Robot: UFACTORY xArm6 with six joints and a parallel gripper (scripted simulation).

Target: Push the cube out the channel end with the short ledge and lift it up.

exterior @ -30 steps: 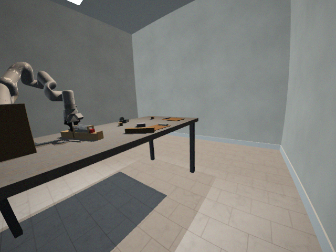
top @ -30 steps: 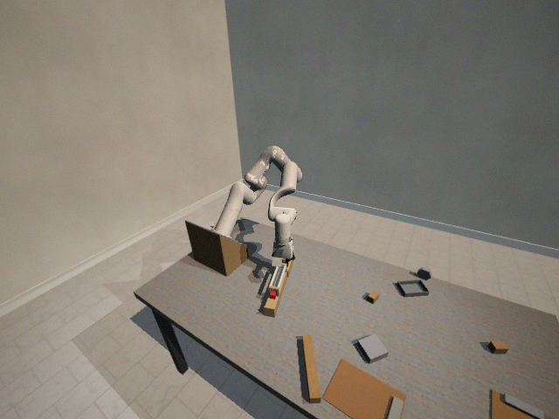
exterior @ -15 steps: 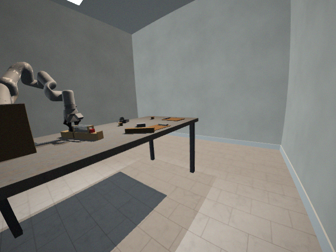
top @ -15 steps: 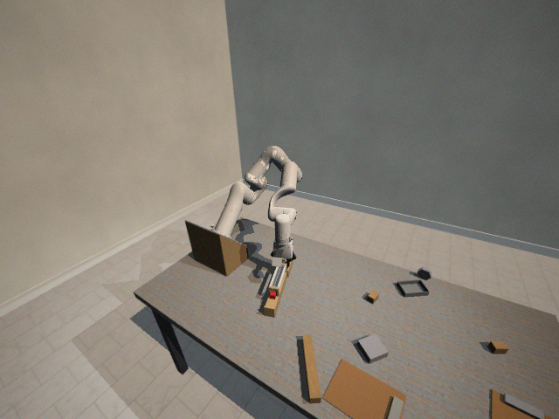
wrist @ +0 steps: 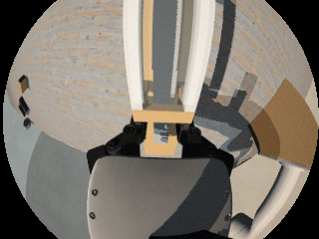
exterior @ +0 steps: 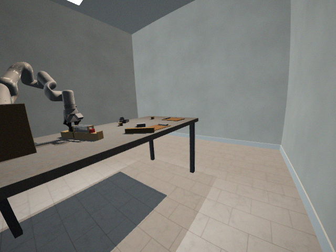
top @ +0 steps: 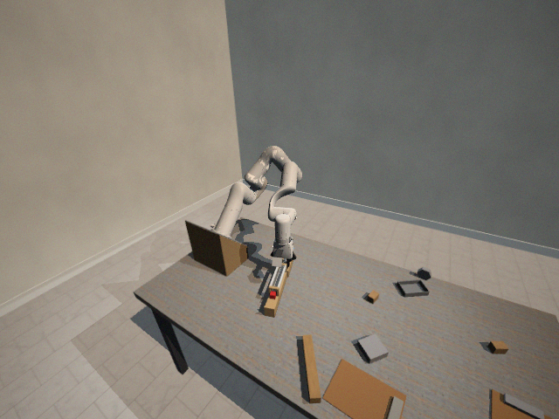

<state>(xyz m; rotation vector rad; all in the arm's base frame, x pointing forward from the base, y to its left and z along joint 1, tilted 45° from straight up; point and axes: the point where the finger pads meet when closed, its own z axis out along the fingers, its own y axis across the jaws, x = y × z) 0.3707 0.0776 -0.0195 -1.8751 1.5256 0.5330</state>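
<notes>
Now: the pale grey stick 10 mm below my hand. Also, from my hand: red cube 200 mm to the right, 50 mm ahead, 10 mm below; then channel 110 mm to the right, 30 mm ahead, 10 mm below; then wooden bar 400 mm to the right, 310 mm ahead, 50 mm below.
</notes>
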